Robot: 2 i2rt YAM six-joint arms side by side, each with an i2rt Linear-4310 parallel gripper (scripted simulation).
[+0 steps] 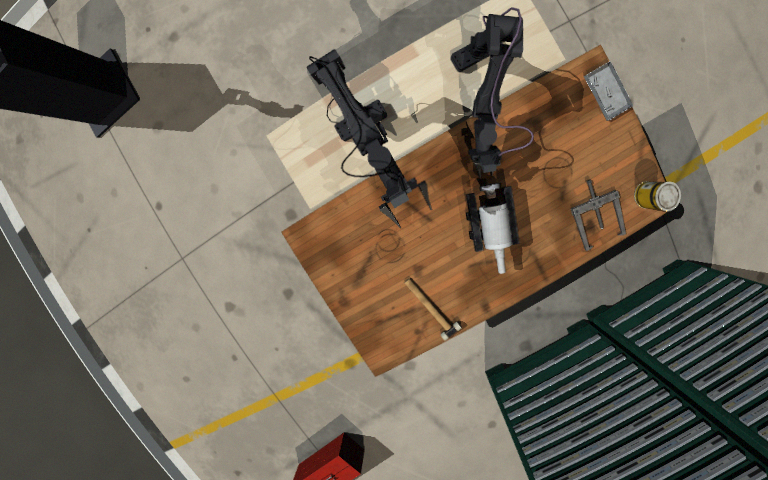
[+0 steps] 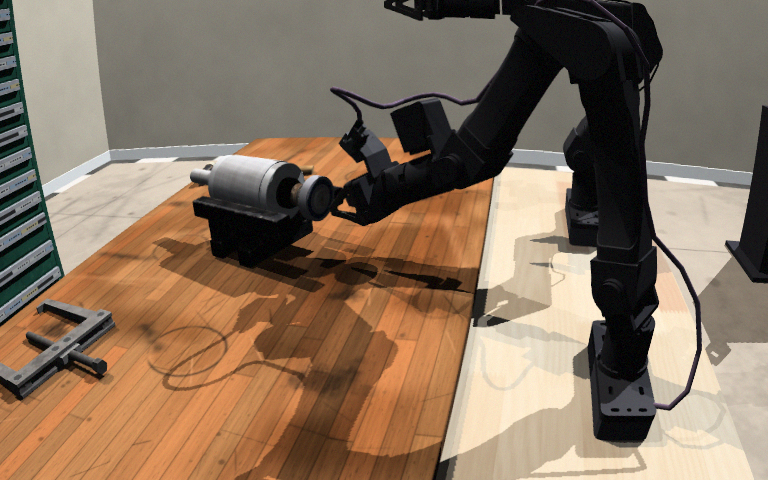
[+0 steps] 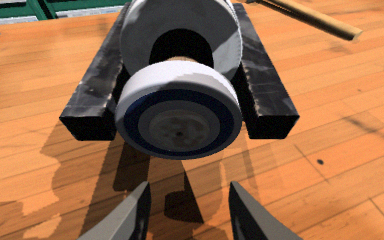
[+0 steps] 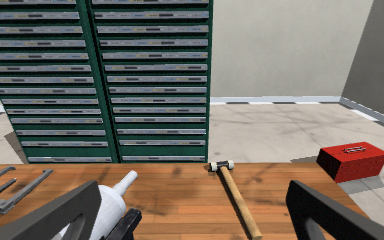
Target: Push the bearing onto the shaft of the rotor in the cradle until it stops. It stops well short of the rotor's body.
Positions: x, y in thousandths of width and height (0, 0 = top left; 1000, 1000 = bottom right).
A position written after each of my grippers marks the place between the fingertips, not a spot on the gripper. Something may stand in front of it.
Note:
In view: my left gripper (image 2: 442, 430), my right gripper (image 4: 504, 790), a rotor (image 2: 355, 386), a black cradle (image 2: 340, 486) and a bearing (image 2: 399, 409).
The rotor is seen too in image 1 (image 1: 644, 453). The black cradle is seen too in image 1 (image 1: 617, 451) and in image 3 (image 3: 702, 473). The bearing also shows in image 3 (image 3: 439, 356). Image 4 does not show the bearing: it is out of frame.

